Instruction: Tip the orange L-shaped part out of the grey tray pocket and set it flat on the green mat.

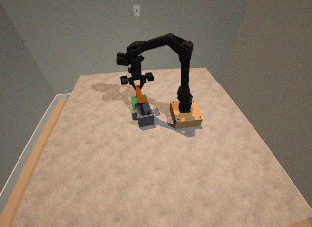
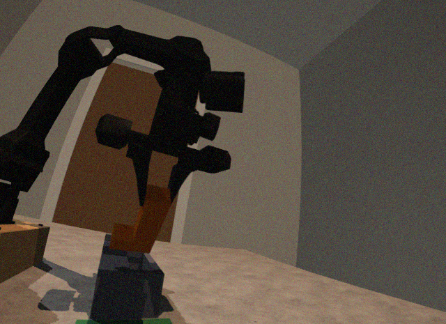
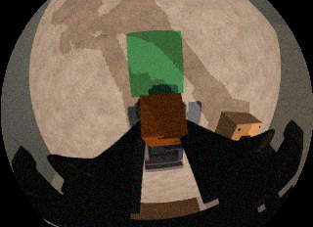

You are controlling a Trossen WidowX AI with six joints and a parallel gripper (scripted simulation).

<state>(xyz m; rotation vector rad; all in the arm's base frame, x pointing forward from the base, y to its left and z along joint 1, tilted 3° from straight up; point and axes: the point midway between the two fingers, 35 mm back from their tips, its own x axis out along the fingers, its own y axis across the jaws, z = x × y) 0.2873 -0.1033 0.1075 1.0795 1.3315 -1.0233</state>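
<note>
Right now the green mat is 60 mm to the right of my gripper tip and 170 mm below it. Round my gripper tip: orange L-shaped part 20 mm behind, 30 mm to the left, 30 mm below.
</note>
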